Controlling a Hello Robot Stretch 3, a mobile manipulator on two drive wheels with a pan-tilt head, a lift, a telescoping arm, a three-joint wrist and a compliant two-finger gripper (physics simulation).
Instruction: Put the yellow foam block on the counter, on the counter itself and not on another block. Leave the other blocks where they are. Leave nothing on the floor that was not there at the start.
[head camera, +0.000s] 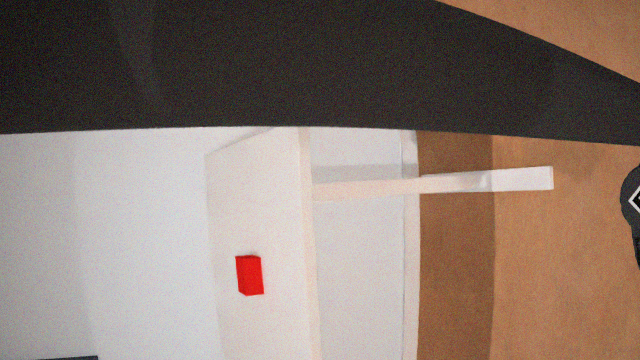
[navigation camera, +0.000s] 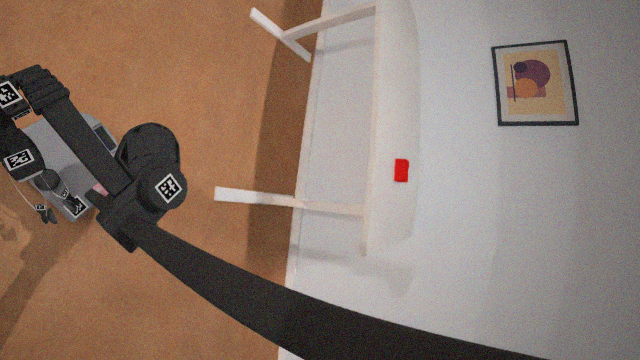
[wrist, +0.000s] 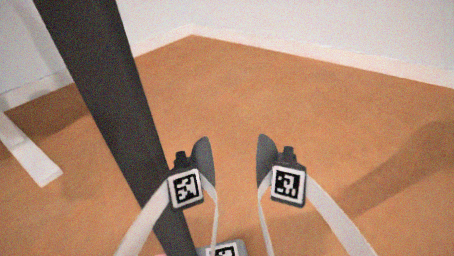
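Where they show: gripper, between the fingertips: (navigation camera: 65, 216) (wrist: 234, 154); robot's base, origin of its link: (navigation camera: 48, 177).
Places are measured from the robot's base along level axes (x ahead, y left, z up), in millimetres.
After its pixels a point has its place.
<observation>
The yellow foam block does not show in the head, navigation or wrist view, and I make out no counter. A red block (head camera: 250, 275) {x -831, y 602, z 980 mm} (navigation camera: 401, 170) {x -832, y 601, z 980 mm} lies on the top of a narrow white table (head camera: 260, 200) {x -686, y 703, z 951 mm} (navigation camera: 395, 100) {x -1028, y 371, z 951 mm} against the wall. My gripper (navigation camera: 61, 209) {x 20, y 86, z 489 mm} (wrist: 234, 154) {x 20, y 86, z 489 mm} is open, with its two fingers apart and no object between them. It hangs over the edge of my grey base in the navigation view, well away from the table and the red block.
The table's white legs (head camera: 522, 179) (navigation camera: 255, 195) (wrist: 40, 167) reach out over the brown floor. My black mast (head camera: 250, 65) {x -65, y 116, z 1266 mm} (navigation camera: 300, 310) {x -72, y 116, z 1158 mm} (wrist: 110, 100) {x -65, y 116, z 537 mm} crosses all three views. A framed picture (navigation camera: 530, 85) {x -1661, y 576, z 1639 mm} hangs on the wall. White walls meet in a corner in the wrist view.
</observation>
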